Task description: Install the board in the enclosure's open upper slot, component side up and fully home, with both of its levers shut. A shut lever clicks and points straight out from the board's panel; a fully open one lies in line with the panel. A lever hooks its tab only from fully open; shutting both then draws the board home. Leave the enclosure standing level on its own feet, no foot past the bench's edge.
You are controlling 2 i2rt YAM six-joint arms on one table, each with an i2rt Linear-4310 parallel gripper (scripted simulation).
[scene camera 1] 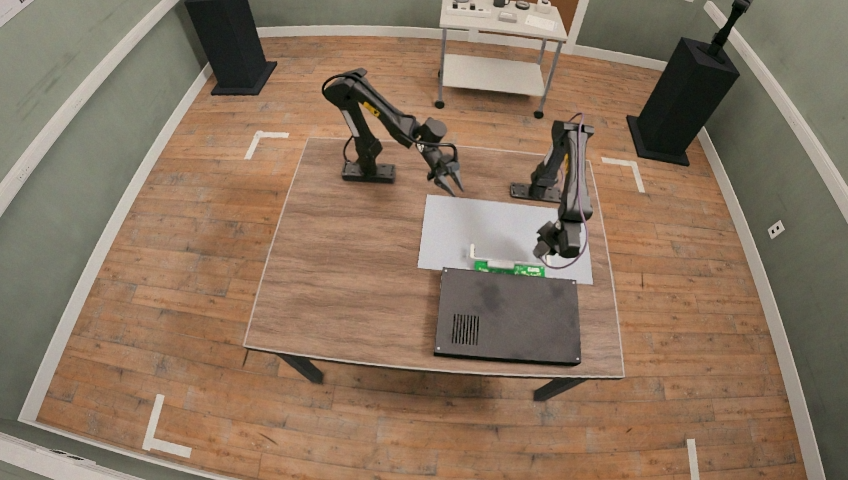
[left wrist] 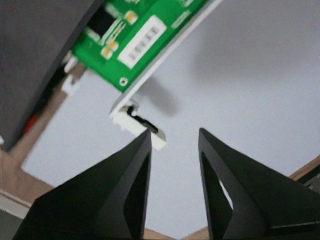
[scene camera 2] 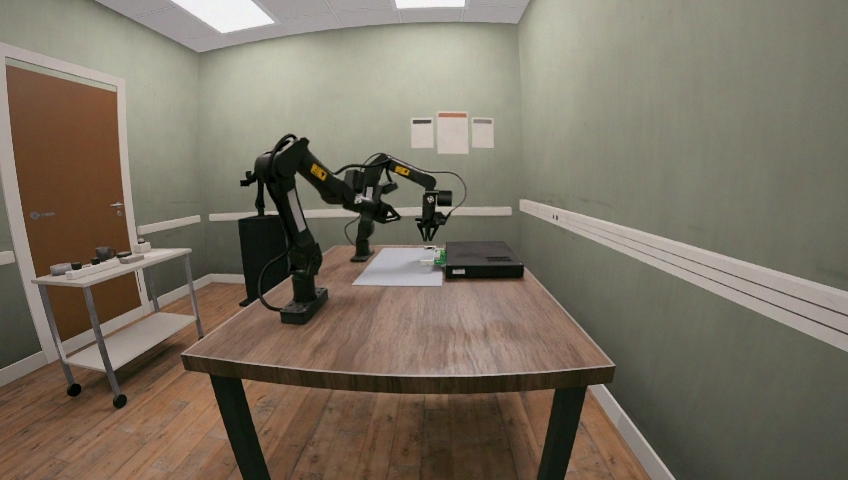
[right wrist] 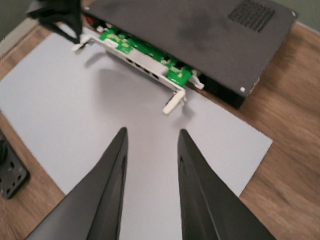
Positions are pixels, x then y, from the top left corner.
Labels:
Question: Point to a white lever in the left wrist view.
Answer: At 121,115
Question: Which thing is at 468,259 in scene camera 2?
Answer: A black enclosure.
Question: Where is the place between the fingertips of my right gripper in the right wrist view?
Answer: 153,134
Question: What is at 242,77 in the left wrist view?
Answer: A grey mat.

